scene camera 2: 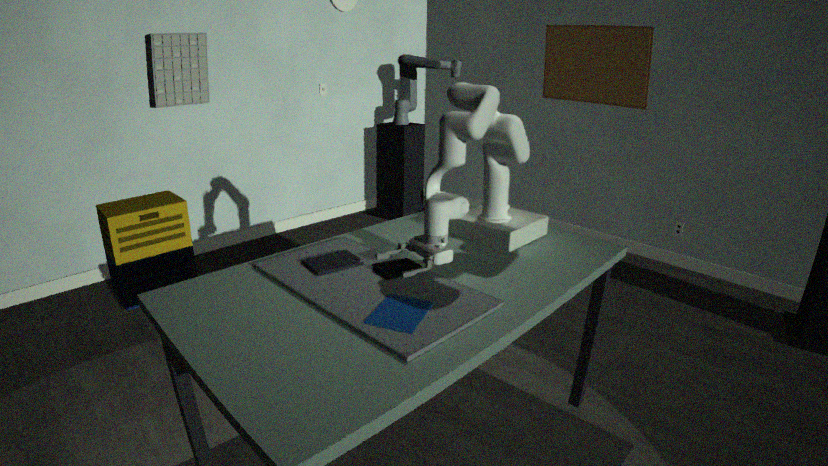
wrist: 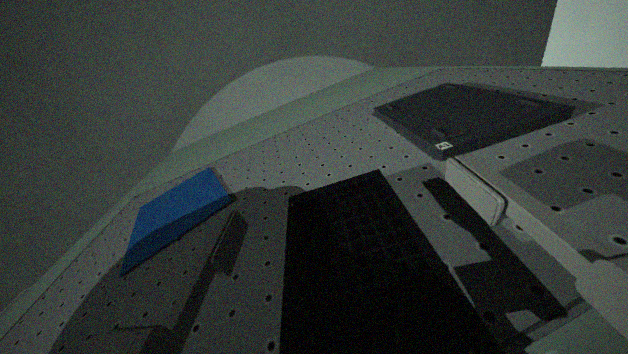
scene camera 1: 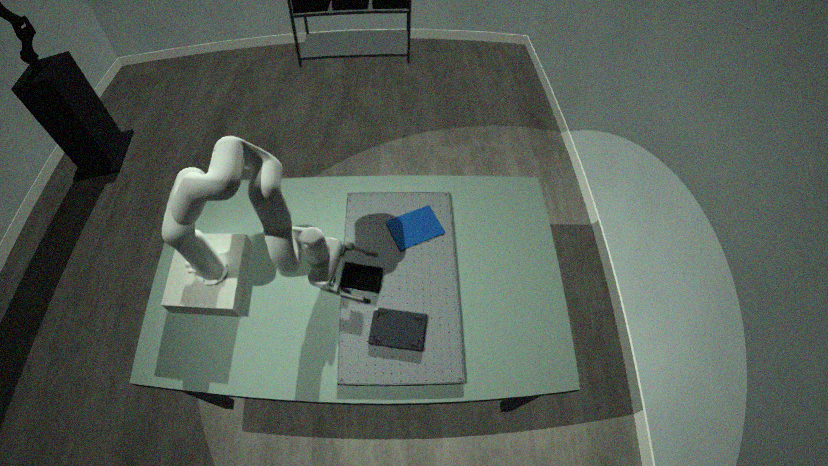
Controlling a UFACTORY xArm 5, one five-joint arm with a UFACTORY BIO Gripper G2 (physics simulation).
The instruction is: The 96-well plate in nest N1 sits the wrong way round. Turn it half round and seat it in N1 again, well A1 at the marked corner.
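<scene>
A black 96-well plate lies flat on the perforated board, apart from the nest. Its wells are very dark, and I cannot tell which corner is A1. A dark grey nest with small raised corner pieces stands beside it with no plate in it. In the wrist view a small white label marks its near corner; its writing is hard to read. My gripper is open, with one finger on either side of the black plate and nothing gripped. Finger height is hard to judge.
A blue block lies askew on the grey perforated board, on the other side of the plate from the nest. The arm's white base stands on the green table.
</scene>
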